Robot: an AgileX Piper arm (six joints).
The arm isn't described. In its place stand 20 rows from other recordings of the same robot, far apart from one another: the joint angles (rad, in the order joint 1, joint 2, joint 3, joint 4, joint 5, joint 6), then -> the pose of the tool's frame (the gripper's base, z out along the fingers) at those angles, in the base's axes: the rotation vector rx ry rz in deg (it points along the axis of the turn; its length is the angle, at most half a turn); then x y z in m.
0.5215 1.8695 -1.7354 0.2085 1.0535 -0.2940 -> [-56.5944 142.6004 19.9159 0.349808 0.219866 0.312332]
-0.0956 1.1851 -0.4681 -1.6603 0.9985 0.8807 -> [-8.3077 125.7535 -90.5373 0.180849 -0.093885 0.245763]
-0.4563 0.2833 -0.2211 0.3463 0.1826 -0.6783 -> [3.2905 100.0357 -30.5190 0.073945 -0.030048 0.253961]
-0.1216 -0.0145 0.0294 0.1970 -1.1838 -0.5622 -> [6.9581 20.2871 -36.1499 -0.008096 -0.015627 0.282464]
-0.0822 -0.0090 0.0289 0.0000 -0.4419 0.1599 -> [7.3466 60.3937 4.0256 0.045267 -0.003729 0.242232]
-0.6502 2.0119 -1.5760 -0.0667 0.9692 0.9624 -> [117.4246 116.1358 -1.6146 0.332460 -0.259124 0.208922]
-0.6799 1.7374 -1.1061 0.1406 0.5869 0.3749 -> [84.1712 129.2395 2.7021 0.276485 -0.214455 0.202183]
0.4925 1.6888 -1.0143 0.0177 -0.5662 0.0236 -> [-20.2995 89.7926 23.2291 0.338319 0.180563 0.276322]
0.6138 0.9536 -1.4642 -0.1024 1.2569 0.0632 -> [-33.8271 123.5586 14.0296 0.115148 0.070309 0.479596]
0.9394 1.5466 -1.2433 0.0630 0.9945 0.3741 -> [-43.8612 158.3032 22.1029 0.181179 0.255903 0.288949]
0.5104 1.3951 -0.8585 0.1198 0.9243 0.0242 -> [-35.7645 166.3945 12.8823 0.207011 0.125851 0.229905]
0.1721 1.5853 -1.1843 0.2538 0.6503 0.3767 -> [26.3482 145.1952 27.9196 0.333031 0.071928 0.275242]
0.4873 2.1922 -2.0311 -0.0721 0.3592 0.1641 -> [-21.5455 113.7132 19.9128 0.469474 0.246178 0.295432]
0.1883 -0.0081 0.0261 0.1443 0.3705 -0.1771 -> [-14.3884 106.2212 8.5553 0.050981 0.014538 0.171935]
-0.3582 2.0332 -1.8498 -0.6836 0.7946 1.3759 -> [84.0015 97.9385 -16.1015 0.426600 -0.203490 0.300081]
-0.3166 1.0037 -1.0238 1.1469 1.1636 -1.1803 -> [-36.5719 105.9358 33.9934 0.182732 0.020281 0.400341]
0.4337 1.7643 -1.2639 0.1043 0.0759 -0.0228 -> [-21.1283 117.0249 18.6470 0.372667 0.173376 0.269433]
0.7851 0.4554 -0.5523 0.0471 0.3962 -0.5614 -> [-62.6909 80.9664 11.9399 0.065888 0.068187 0.330285]
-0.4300 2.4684 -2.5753 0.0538 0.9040 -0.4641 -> [-1.3401 132.4454 -22.8534 0.506685 -0.228146 0.279611]
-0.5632 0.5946 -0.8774 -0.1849 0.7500 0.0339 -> [30.6603 109.2826 -32.0590 0.076484 -0.061780 0.391589]
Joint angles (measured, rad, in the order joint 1, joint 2, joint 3, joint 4, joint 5, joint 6), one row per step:
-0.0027 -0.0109 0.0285 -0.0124 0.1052 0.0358
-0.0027 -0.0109 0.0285 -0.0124 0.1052 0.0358
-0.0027 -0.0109 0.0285 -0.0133 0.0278 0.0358
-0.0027 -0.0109 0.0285 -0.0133 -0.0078 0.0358
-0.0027 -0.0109 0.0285 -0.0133 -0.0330 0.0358
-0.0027 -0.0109 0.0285 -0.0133 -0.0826 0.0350
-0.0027 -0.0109 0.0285 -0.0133 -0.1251 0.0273
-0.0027 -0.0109 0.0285 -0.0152 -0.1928 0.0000
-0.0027 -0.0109 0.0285 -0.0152 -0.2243 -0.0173
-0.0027 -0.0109 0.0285 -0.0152 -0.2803 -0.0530
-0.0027 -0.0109 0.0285 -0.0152 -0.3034 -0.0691
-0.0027 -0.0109 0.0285 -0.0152 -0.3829 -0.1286
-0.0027 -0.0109 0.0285 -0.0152 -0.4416 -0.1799
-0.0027 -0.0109 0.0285 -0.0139 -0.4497 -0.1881
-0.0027 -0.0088 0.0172 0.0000 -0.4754 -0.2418
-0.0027 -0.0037 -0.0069 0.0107 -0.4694 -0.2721
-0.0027 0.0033 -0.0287 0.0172 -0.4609 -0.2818
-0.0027 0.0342 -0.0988 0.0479 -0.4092 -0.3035
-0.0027 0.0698 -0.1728 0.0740 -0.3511 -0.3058
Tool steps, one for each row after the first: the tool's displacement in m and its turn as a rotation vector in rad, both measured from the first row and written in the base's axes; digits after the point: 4 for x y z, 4 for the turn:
0.0000 0.0000 0.0000 0.0000 0.0000 0.0000
0.0000 0.0001 0.0070 -0.0012 -0.0774 0.0009
-0.0002 0.0001 0.0103 -0.0013 -0.1130 0.0014
-0.0004 0.0002 0.0126 -0.0014 -0.1382 0.0017
-0.0010 0.0002 0.0170 -0.0024 -0.1878 0.0023
-0.0017 0.0003 0.0208 -0.0102 -0.2303 0.0022
-0.0031 0.0004 0.0268 -0.0396 -0.2979 -0.0002
-0.0038 0.0004 0.0296 -0.0569 -0.3293 -0.0025
-0.0055 0.0005 0.0344 -0.0924 -0.3851 -0.0089
-0.0062 0.0005 0.0364 -0.1084 -0.4080 -0.0123
-0.0091 0.0007 0.0430 -0.1670 -0.4868 -0.0278
-0.0116 0.0007 0.0478 -0.2170 -0.5446 -0.0441
-0.0119 0.0007 0.0484 -0.2236 -0.5524 -0.0472
-0.0139 0.0002 0.0540 -0.2621 -0.5854 -0.0677
-0.0151 -0.0003 0.0612 -0.2808 -0.5970 -0.0797
-0.0159 -0.0005 0.0673 -0.2837 -0.6026 -0.0844
-0.0161 -0.0016 0.0846 -0.2743 -0.5885 -0.0918
-0.0157 -0.0022 0.1023 -0.2504 -0.5686 -0.0893

